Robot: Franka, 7 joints.
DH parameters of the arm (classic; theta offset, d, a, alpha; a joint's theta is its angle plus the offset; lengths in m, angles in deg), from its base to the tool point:
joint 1: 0 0.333 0 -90
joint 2: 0 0 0 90
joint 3: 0 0.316 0.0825 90
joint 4: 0 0 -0.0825 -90
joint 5: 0 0.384 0 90
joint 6: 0 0 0.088 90
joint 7: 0 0.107 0 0
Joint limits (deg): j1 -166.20..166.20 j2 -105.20..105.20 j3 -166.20..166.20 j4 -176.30..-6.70 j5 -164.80..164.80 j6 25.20..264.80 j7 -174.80..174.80
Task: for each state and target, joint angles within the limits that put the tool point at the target. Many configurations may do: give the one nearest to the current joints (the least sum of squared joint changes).
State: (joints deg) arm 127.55 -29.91 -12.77 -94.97 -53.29 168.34 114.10
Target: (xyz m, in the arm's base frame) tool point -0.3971 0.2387 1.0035
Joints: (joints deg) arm 141.62 -1.77 2.04 -62.76 -48.79 164.52 114.10
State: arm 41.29 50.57 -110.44 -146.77 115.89 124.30 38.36
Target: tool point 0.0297 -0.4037 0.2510
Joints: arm 13.90 47.95 -92.90 -154.12 115.76 124.07 38.36
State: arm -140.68 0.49 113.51 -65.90 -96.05 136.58 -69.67
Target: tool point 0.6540 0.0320 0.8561
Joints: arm -144.64 -30.17 121.81 -47.59 -96.46 139.04 -69.67
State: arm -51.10 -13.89 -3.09 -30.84 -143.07 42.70 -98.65
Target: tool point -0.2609 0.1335 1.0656
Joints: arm -45.76 -29.19 -7.82 -30.08 -144.78 65.30 -98.65
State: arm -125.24 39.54 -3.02 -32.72 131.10 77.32 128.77
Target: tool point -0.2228 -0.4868 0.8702
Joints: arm -125.79 37.21 -2.84 -23.78 128.24 55.23 128.77
